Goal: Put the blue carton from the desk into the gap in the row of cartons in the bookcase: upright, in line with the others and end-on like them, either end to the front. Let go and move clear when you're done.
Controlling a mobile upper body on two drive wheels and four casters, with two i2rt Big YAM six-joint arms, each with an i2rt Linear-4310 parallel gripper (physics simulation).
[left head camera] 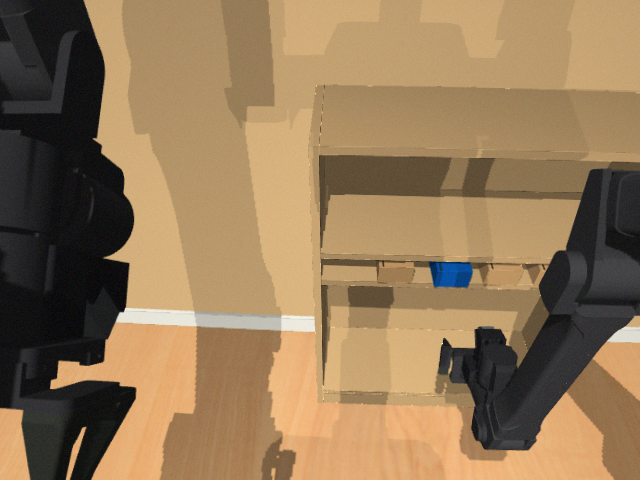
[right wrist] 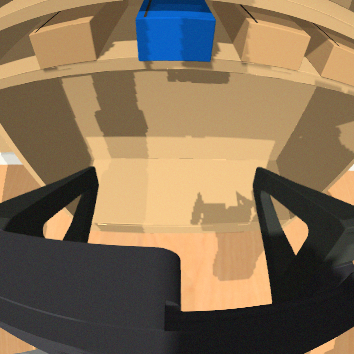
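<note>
The blue carton [left head camera: 451, 274] [right wrist: 176, 39] stands end-on and upright on the bookcase's middle shelf, between tan cartons at its left [left head camera: 395, 272] [right wrist: 64, 42] and right [left head camera: 504, 274] [right wrist: 275, 44]. A gap shows on each side of it. Its front end lies at the shelf's front edge and looks slightly farther forward than its neighbours' ends. Its back is hidden. My right gripper [left head camera: 465, 341] [right wrist: 175, 175] is open and empty, below and in front of the carton, clear of it. My left gripper [left head camera: 80, 405] is open at the lower left, far from the bookcase; its fingertips are cut off.
The bookcase [left head camera: 317, 217] has an upper board [left head camera: 382, 257] above the row and a lower compartment beneath it. Another tan carton [left head camera: 537, 273] [right wrist: 340, 62] stands farther right, partly hidden by my right arm in the head view. The wall is behind.
</note>
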